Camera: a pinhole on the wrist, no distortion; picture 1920 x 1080 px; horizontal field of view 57.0 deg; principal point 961.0 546.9 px. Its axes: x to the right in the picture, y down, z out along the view. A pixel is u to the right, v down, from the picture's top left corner.
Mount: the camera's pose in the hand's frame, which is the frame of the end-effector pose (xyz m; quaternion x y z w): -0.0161 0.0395 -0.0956 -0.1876 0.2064 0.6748 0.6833
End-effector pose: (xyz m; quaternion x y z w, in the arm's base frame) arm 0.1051 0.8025 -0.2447 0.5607 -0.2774 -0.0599 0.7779
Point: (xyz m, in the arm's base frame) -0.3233 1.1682 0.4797
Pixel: outside the picture
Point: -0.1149 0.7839 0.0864
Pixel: 1385.1 774.7
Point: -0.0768 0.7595 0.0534
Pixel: 1246.8 648.2
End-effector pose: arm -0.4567 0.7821 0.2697 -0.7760 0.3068 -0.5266 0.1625
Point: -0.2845 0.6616 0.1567
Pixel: 305.4 251.6
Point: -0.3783 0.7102 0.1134
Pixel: 542.3 812.5
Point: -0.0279 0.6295 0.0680
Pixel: 92.3 323.0
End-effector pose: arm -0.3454 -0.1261 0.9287 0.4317 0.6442 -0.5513 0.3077
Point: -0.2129 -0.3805 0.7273
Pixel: 692.6 254.3
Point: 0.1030 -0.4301 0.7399
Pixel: 1460.5 854.5
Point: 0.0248 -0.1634 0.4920
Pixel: outside the picture
